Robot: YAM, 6 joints.
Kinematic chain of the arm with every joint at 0, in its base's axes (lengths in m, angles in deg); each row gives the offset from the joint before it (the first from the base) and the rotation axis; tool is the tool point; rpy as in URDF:
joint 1: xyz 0 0 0.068 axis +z
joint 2: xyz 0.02 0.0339 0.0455 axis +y
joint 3: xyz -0.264 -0.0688 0 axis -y
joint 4: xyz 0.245 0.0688 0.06 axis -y
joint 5: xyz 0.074 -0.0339 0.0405 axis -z
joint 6: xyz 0.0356 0 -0.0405 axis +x
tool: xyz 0 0 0 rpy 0 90 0
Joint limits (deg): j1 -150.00..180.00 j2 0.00..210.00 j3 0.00..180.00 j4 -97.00..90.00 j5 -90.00..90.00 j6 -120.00..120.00
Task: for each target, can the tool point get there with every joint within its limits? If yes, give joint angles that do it. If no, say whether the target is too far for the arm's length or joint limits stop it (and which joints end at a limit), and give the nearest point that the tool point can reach.
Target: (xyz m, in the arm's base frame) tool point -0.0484 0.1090 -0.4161
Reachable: no: joint limits stop it (at a limit: joint 2) | nearest point -0.0555 0.1249 -0.3626 | short by 0.056 m
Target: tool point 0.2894 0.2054 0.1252
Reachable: yes | joints 38.33 112.36 67.71 -35.68 31.09 68.14
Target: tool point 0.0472 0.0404 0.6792
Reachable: yes | joints 8.48 73.38 122.98 43.67 -67.89 8.17
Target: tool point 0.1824 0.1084 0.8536
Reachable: no: too far | nearest point 0.1524 0.0906 0.7193 | short by 0.139 m
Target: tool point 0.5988 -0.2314 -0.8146
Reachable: no: too far | nearest point 0.3814 -0.1474 -0.3429 | short by 0.526 m
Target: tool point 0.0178 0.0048 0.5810
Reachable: yes | joints 54.08 39.33 82.58 12.11 18.96 -66.38
